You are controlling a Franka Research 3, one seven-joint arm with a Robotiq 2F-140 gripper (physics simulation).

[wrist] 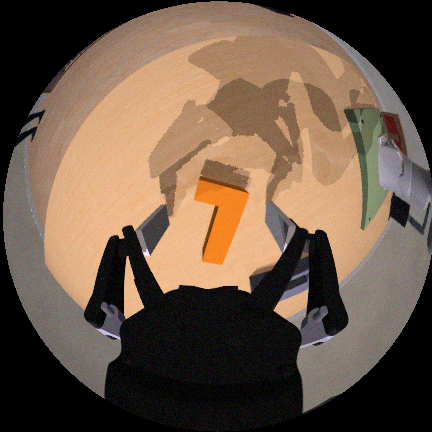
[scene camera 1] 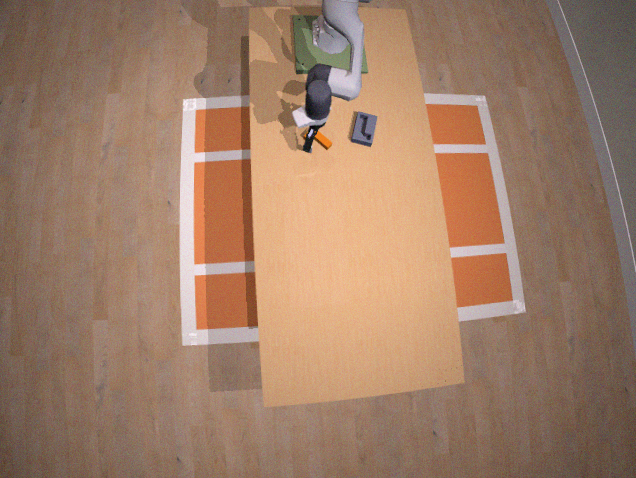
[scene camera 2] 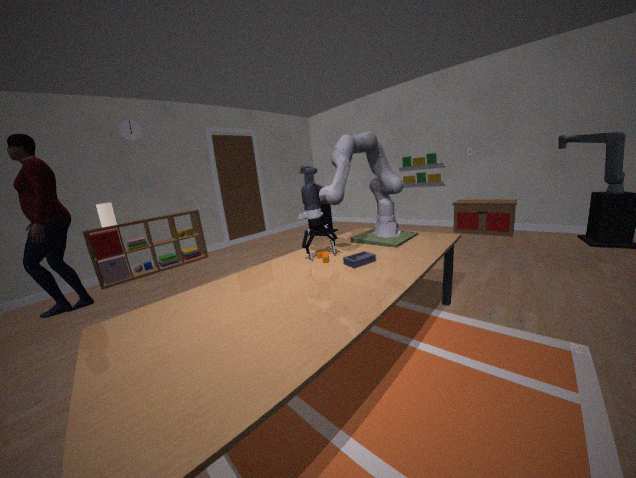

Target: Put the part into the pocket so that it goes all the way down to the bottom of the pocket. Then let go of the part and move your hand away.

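Note:
The part, an orange L-shaped block (scene camera 1: 322, 139) (scene camera 2: 325, 258) (wrist: 225, 220), lies flat on the table. The pocket is an L-shaped recess in a blue-grey block (scene camera 1: 364, 128) (scene camera 2: 359, 259) (wrist: 295, 285), which sits on the table a little to the side of the part, apart from it. In the wrist view my finger partly hides this block. My gripper (wrist: 215, 212) (scene camera 2: 323, 255) is wide open, with nothing between its fingers. It is low above the part, one finger on each side of it and apart from it. In scene camera 1 the gripper partly covers the part.
The table (scene camera 1: 354, 246) (scene camera 2: 221, 349) carries the arm's green base plate (scene camera 1: 304, 56) (scene camera 2: 359, 238) (wrist: 367, 160) behind the block. A person (scene camera 2: 43, 205) and a low shelf unit (scene camera 2: 146, 223) stand away from the table.

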